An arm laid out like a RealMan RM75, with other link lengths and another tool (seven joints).
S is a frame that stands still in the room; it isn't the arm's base.
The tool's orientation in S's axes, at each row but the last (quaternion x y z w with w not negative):
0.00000 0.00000 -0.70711 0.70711
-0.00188 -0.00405 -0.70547 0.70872
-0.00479 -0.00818 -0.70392 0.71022
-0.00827 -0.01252 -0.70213 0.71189
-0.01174 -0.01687 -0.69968 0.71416
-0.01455 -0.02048 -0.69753 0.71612
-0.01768 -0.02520 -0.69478 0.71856
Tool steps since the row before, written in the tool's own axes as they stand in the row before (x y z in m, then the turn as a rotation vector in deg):
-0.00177 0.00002 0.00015 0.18 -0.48 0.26
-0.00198 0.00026 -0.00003 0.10 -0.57 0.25
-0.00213 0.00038 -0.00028 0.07 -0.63 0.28
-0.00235 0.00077 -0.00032 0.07 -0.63 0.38
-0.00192 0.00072 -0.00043 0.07 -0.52 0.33
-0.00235 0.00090 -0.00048 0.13 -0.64 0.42
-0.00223 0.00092 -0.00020 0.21 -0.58 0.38
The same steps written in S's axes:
0.00002 0.00177 0.00015 -0.48 -0.18 0.26
0.00025 0.00198 -0.00005 -0.57 -0.10 0.25
0.00036 0.00213 -0.00032 -0.63 -0.07 0.28
0.00074 0.00235 -0.00038 -0.63 -0.07 0.38
0.00068 0.00192 -0.00050 -0.52 -0.07 0.33
0.00084 0.00235 -0.00059 -0.64 -0.13 0.42
0.00085 0.00224 -0.00033 -0.58 -0.21 0.39

